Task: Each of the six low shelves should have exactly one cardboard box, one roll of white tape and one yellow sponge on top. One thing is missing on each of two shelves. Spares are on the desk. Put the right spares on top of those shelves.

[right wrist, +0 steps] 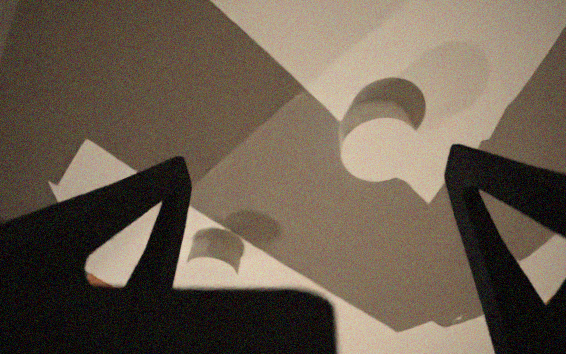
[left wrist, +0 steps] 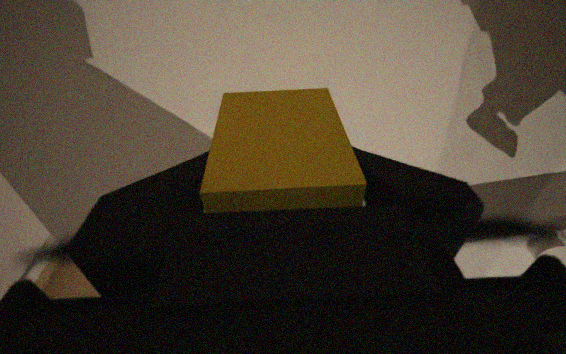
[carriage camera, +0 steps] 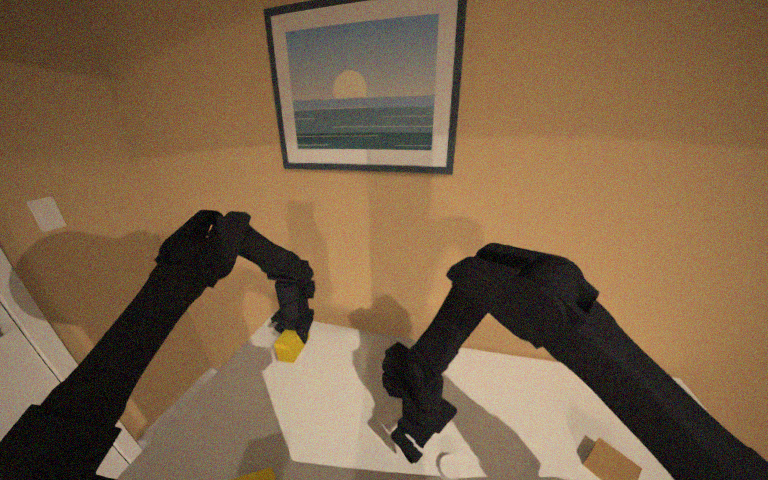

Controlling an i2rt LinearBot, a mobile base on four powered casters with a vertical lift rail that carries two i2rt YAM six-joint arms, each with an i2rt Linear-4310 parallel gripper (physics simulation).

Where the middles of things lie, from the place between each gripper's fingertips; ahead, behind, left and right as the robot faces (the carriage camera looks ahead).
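There's a framed picture (carriage camera: 381, 93), and my left gripper is far below the framed picture, far short of it and a fair way to the left of it.
My right gripper is a fair way to the right of the framed picture, far short of it and far below it.
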